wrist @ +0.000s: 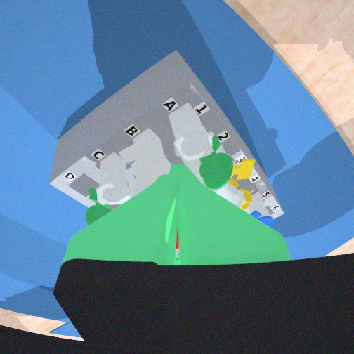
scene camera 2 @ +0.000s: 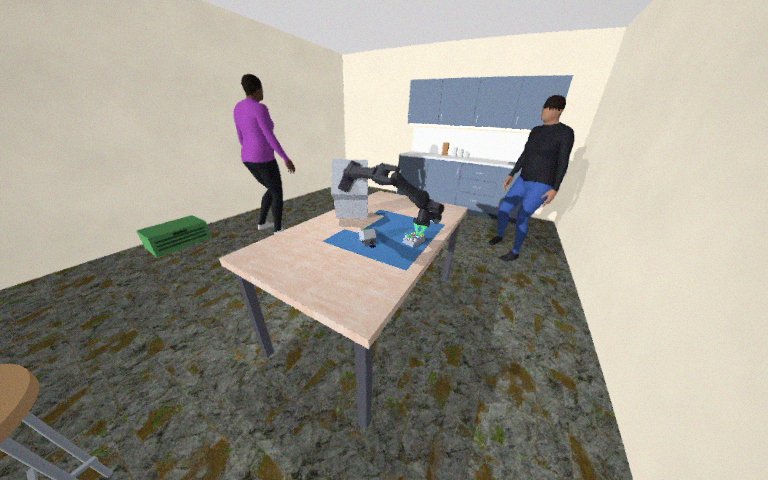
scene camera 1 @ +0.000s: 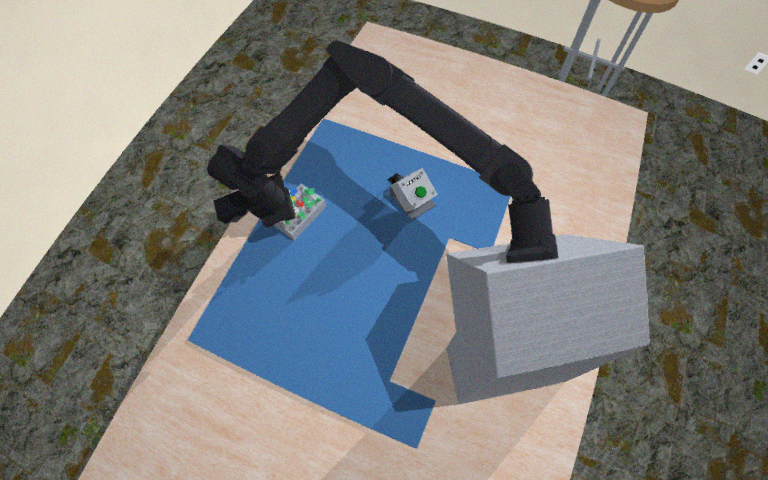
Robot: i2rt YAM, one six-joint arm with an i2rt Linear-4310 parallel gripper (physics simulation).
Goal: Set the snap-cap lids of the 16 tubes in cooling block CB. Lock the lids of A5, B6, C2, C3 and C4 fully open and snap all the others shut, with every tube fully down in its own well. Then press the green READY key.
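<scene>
Grey cooling block CB sits on the blue mat, with tubes and coloured lids in it. In the wrist view a white tube is at A1, a green lid is near A2, and a yellow lid is near label 3. A blue lid lies toward 5 and 6, and another green lid is on the D side. My gripper is shut and empty, its green fingertips low over the block beside a pale lid in row B. The fingers hide much of C and D. The green READY key is on a grey box.
The READY key's grey box stands on the blue mat, apart from the block. The arm's large grey pedestal stands by the mat on the wooden table. Two people stand beyond the table.
</scene>
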